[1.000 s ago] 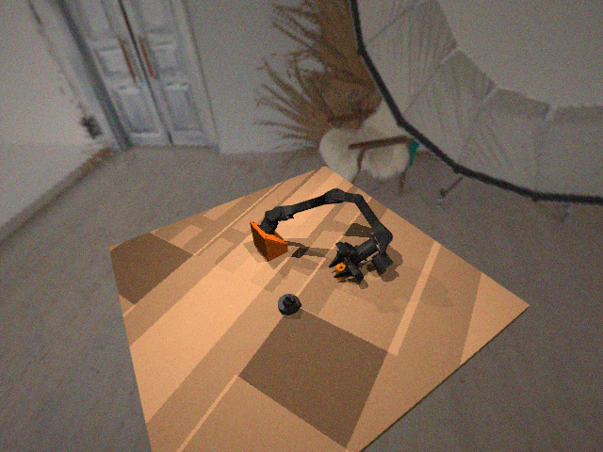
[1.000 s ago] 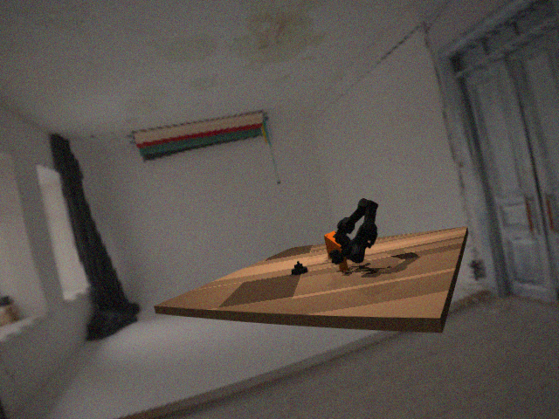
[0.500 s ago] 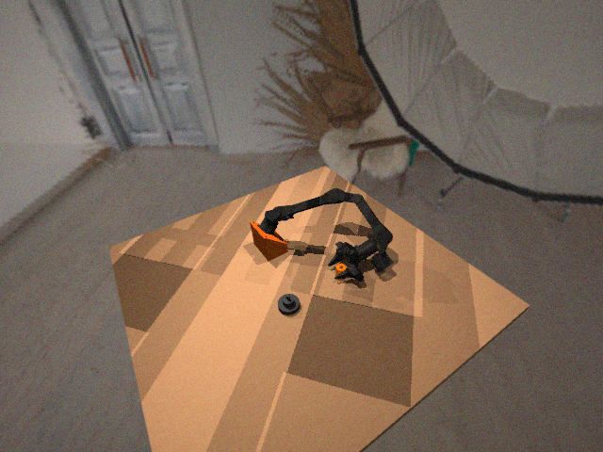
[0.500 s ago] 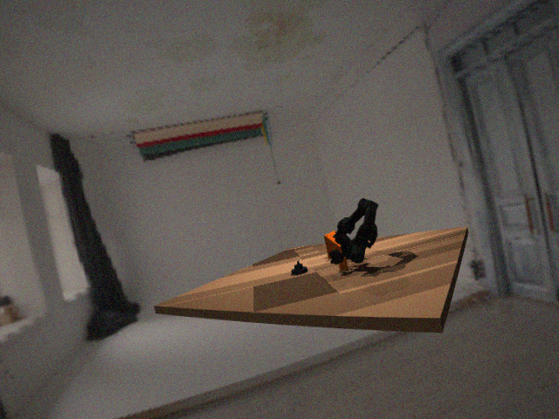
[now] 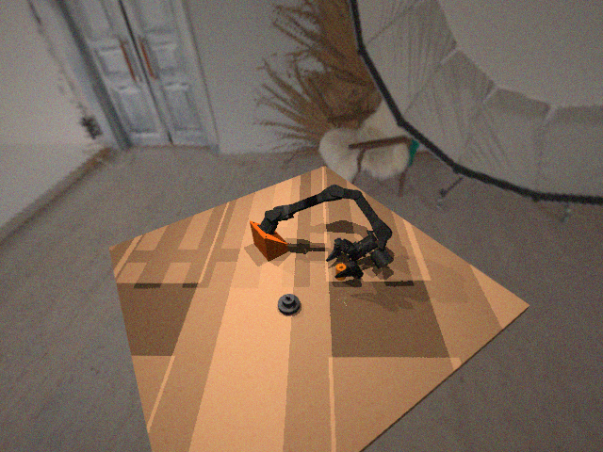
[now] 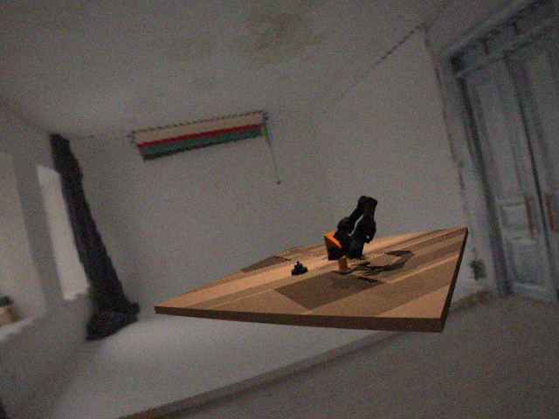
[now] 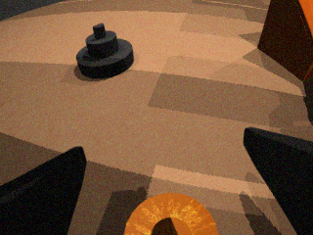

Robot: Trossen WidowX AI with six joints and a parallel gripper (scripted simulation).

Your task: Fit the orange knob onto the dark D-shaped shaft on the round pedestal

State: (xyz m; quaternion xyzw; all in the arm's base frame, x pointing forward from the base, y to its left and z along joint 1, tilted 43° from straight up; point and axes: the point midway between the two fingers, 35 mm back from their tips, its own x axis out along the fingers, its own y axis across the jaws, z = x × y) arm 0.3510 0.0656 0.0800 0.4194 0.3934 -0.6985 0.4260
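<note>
The orange knob lies 2 cm ahead of my gripper tip, 4 cm to the left of it and 3 cm below it. The rest, counted from my gripper tip: pedestal 1 cm behind, 21 cm to the right, 3 cm below.
</note>
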